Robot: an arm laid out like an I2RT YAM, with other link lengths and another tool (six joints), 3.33 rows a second.
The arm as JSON. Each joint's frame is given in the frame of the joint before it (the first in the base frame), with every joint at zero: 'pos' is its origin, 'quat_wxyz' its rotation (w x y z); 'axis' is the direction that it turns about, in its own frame. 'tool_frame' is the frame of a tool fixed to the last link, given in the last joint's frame.
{
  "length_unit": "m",
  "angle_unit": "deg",
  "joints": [
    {
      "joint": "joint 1",
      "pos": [
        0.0,
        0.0,
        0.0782
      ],
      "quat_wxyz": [
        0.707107,
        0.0,
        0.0,
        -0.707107
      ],
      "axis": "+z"
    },
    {
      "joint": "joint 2",
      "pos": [
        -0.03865,
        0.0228,
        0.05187
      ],
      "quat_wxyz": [
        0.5,
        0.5,
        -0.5,
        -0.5
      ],
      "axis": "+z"
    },
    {
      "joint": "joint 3",
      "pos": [
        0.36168,
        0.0,
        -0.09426
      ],
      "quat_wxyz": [
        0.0,
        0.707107,
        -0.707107,
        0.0
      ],
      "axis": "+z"
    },
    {
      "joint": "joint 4",
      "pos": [
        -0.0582,
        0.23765,
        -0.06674
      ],
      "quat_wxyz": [
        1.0,
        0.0,
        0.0,
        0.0
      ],
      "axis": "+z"
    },
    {
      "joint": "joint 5",
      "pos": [
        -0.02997,
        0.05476,
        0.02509
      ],
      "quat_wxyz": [
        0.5,
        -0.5,
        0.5,
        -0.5
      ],
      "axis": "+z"
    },
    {
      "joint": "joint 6",
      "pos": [
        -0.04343,
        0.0,
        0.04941
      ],
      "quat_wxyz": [
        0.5,
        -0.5,
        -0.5,
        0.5
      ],
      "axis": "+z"
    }
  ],
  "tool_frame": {
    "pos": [
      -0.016,
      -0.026,
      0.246
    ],
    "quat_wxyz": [
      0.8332,
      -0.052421,
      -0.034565,
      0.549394
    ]
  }
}
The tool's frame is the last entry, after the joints.
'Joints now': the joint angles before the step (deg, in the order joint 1, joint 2, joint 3, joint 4, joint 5, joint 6). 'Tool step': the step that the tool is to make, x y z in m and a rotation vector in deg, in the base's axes. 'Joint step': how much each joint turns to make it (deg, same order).
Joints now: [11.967 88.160 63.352 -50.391 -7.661 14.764]
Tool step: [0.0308 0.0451 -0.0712 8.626 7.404 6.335]
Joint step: [-2.656 16.777 0.000 9.415 -11.407 -7.093]
